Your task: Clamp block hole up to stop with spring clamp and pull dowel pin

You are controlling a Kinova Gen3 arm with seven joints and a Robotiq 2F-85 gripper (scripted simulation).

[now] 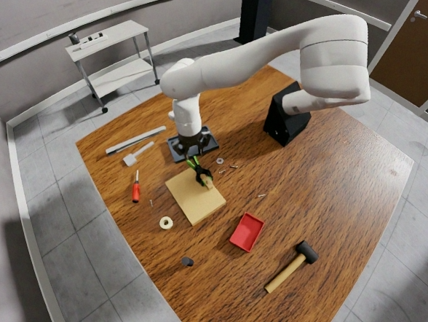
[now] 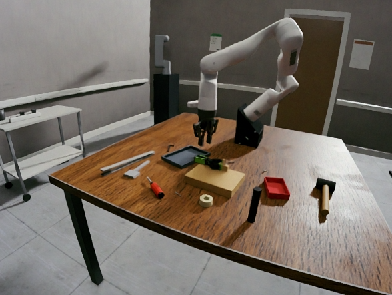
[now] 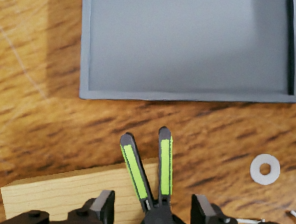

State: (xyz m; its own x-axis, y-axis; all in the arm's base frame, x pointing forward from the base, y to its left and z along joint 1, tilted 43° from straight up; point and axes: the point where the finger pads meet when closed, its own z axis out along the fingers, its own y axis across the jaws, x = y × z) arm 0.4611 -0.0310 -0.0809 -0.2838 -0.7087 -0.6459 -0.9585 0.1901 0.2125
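The pale dowel pin lies 1 cm ahead of my hand, 10 cm to the left of it and 8 cm below it. Also, from my hand: wooden block 1 cm ahead, 10 cm to the left, 9 cm below; then bench board 7 cm ahead, 8 cm to the left, 11 cm below; then grey tray 7 cm behind, 12 cm to the right, 12 cm below.
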